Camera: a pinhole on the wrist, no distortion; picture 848 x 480 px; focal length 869.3 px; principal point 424.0 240.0 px. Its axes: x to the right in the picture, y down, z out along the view. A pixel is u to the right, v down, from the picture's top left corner.
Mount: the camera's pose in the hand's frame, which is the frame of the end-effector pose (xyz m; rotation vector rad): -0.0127 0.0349 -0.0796 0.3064 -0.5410 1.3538
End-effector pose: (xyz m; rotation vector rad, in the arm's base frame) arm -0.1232 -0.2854 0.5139 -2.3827 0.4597 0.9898
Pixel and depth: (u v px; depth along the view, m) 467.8 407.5 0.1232
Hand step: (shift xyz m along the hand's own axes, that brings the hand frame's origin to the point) -0.0585 -0.0177 0.0249
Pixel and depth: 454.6 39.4 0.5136
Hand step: 0.0073 -0.2350 0.3731
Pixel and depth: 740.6 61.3 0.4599
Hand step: 0.0120 -0.0778 0.4054
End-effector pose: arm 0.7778 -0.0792 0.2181 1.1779 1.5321 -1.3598
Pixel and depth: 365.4 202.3 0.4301
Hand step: -0.0798 -0.2118 0.2680
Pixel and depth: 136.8 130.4 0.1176
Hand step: -0.0253 -0.0604 -0.0001
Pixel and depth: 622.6 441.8 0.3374
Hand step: -0.1440 -0.0562 0.2372
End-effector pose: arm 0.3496 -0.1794 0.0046 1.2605 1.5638 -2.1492
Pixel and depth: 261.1 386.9 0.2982
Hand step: -0.1252 -0.1533 0.1361
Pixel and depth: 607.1 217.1 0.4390
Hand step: -0.0738 -0.1132 0.3396
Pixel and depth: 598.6 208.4 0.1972
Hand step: -0.0385 -0.0336 0.1079
